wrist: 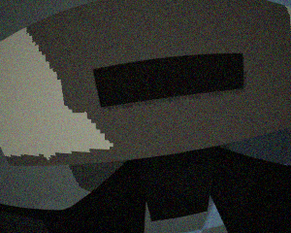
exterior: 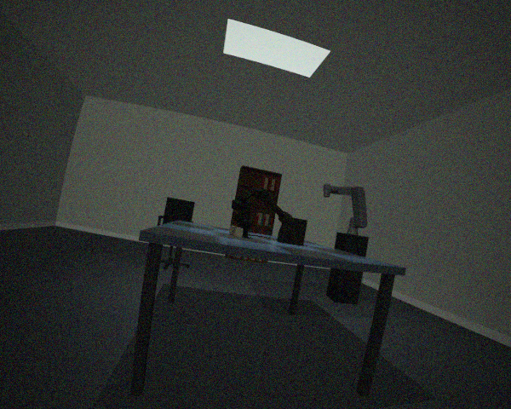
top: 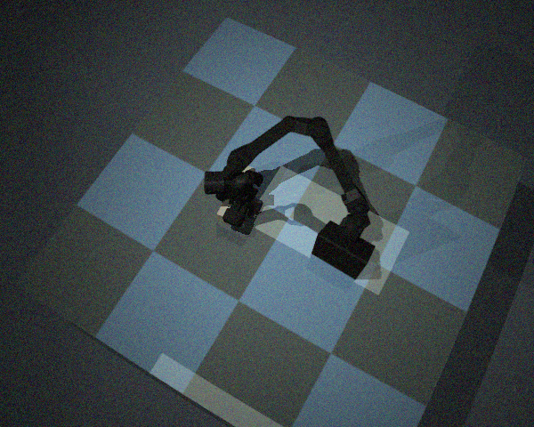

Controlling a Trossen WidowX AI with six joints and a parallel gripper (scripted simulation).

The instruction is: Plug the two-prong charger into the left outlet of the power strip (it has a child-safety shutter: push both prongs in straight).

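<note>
My gripper tip is 2 cm short of the dark two-prong charger and 1 cm below it.
</note>
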